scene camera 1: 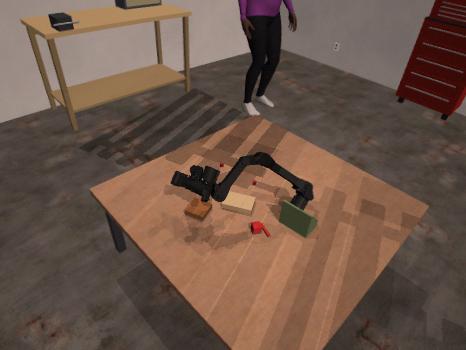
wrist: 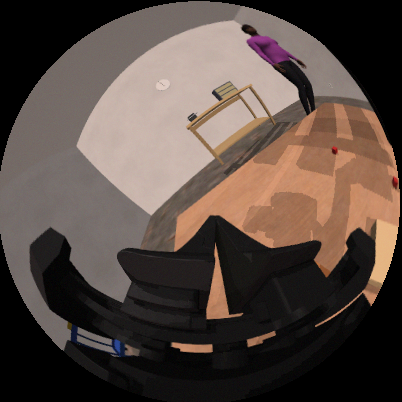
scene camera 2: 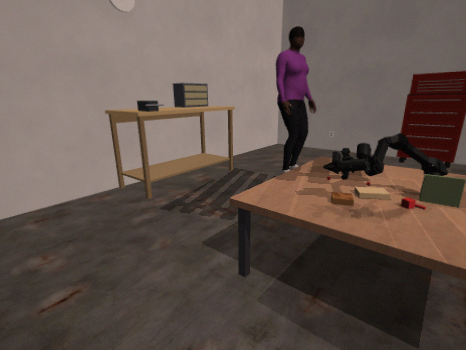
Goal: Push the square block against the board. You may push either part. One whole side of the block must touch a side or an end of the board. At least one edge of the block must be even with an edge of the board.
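Frame: origin at the arm's base, x ahead, y left, z up, level; millimetres.
Where they show: gripper, fingertip midpoint: (wrist: 213,219) (scene camera 2: 323,166); arm's base, link origin: (scene camera 1: 296,207) (scene camera 2: 433,184).
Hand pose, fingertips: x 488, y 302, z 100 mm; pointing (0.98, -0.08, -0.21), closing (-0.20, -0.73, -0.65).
Observation:
Things, the pixels of their top centre, and the offset from my fingertips. Level surfaces: height alone.
- square block, top centre: (scene camera 1: 198,206) (scene camera 2: 342,195) dx -102, dy -32, dz -152 mm
- board, top centre: (scene camera 1: 239,200) (scene camera 2: 371,190) dx -222, dy -202, dz -152 mm
- red piece with a short rod, top centre: (scene camera 1: 256,224) (scene camera 2: 408,199) dx -389, dy -119, dz -142 mm
- table, surface height: dz -182 mm
The square block (scene camera 1: 198,209) (scene camera 2: 342,199), orange-brown, lies flat on the table. In the wrist view a small part of the block (wrist: 324,270) shows behind the right finger. The board (scene camera 1: 238,203) (scene camera 2: 372,193) (wrist: 386,252), pale and oblong, lies flat to the right of the block in both scene views. A narrow gap separates the two, and the block looks turned relative to the board. My gripper (scene camera 1: 174,178) (scene camera 2: 326,166) (wrist: 213,219) is shut and empty. It hangs above the table, behind and to the left of the block in the first scene view, not touching it.
A red piece with a short rod (scene camera 1: 257,228) (scene camera 2: 408,203) lies beyond the board. A green wedge (scene camera 1: 296,219) (scene camera 2: 442,190) stands near the arm's base. Two small red objects (scene camera 1: 222,165) (scene camera 1: 254,182) lie behind, near the arm. The table (scene camera 1: 240,285) (scene camera 2: 280,205) has its left corner near the gripper.

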